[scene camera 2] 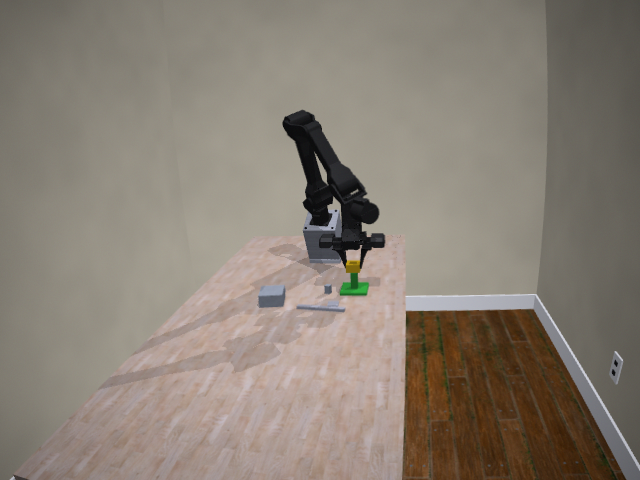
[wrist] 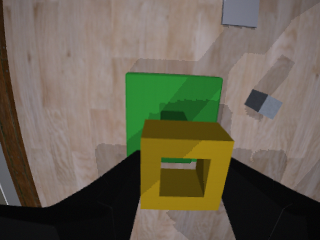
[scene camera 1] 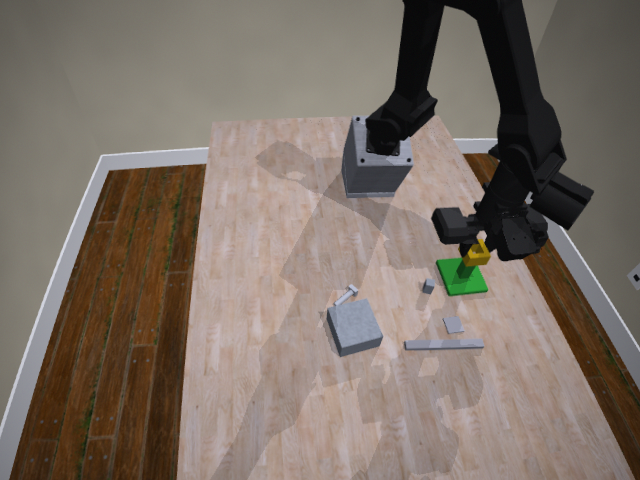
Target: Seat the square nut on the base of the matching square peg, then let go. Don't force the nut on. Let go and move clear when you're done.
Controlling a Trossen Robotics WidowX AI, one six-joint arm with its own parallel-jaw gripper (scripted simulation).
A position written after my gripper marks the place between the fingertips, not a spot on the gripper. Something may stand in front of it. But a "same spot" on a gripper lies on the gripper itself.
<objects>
my gripper: scene camera 2; wrist 180, 159; scene camera 1
same spot on my gripper: (scene camera 1: 473, 230) = (scene camera 2: 337, 241)
</objects>
